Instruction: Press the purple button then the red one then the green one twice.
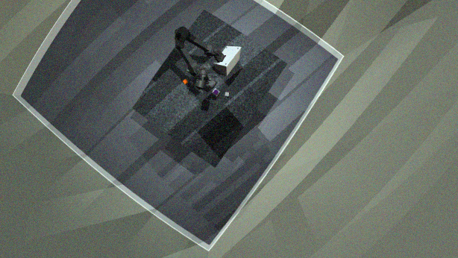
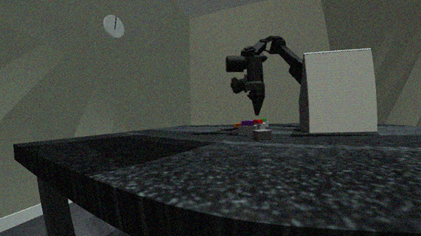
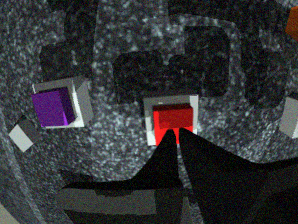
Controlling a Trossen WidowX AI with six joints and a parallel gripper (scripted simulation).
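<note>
The red button lies 20 mm below my gripper tip. Also, from my gripper tip: green button 180 mm to the right, 40 mm behind, 20 mm below; then purple button 100 mm to the left, 40 mm ahead, 20 mm below; then orange block 170 mm to the right, 70 mm ahead, 40 mm below.
</note>
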